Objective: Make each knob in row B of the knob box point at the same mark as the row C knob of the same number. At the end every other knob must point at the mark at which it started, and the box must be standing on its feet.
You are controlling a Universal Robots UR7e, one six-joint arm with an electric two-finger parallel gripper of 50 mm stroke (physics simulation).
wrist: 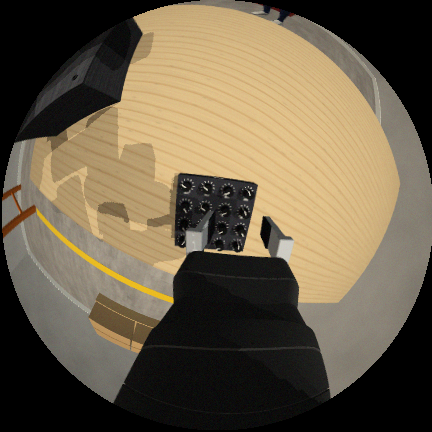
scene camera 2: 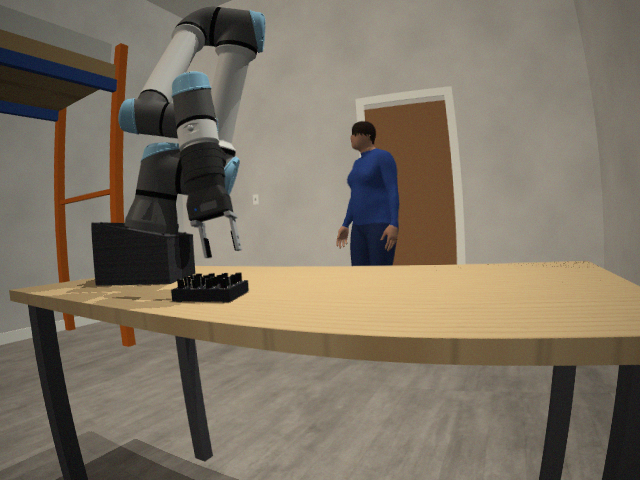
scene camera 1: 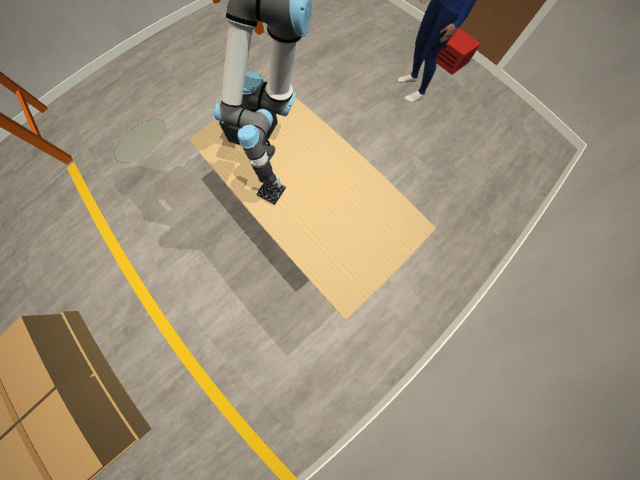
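Where they show: gripper, fingertip midpoint: (wrist: 237, 223) (scene camera 2: 223, 254) (scene camera 1: 274, 184); arm's base, link origin: (scene camera 2: 151, 229).
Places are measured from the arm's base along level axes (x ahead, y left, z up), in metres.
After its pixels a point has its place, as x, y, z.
The black knob box (scene camera 1: 266, 195) {0.382, -0.200, -0.109} (scene camera 2: 202, 295) {0.397, -0.212, -0.119} (wrist: 216, 195) {0.362, -0.136, -0.109} stands upright on the table, with its knobs in a four-by-four grid on top. White marks ring each knob. The row letters and numbers are too small to read. My gripper (scene camera 2: 222, 253) {0.387, -0.142, -0.057} (wrist: 237, 223) {0.387, -0.142, -0.057} is open and empty. It hangs tilted a little above the box in the second scene view. In the wrist view its left finger covers part of the grid's lower rows, and its right finger shows beside the box. In the first scene view the arm's end hides the box's upper edge.
The wooden table (scene camera 1: 351, 206) {0.692, 0.096, -0.132} (scene camera 2: 413, 304) {0.722, -0.142, -0.132} (wrist: 300, 130) {0.431, 0.028, -0.132} carries the box near one long edge. The robot's black base block (scene camera 2: 131, 253) {0.058, -0.112, -0.056} (wrist: 100, 75) {0.131, -0.043, -0.057} stands on the table behind the box. A person (scene camera 1: 431, 41) (scene camera 2: 373, 191) stands beyond the table. Cardboard boxes (scene camera 1: 56, 392) stand on the floor.
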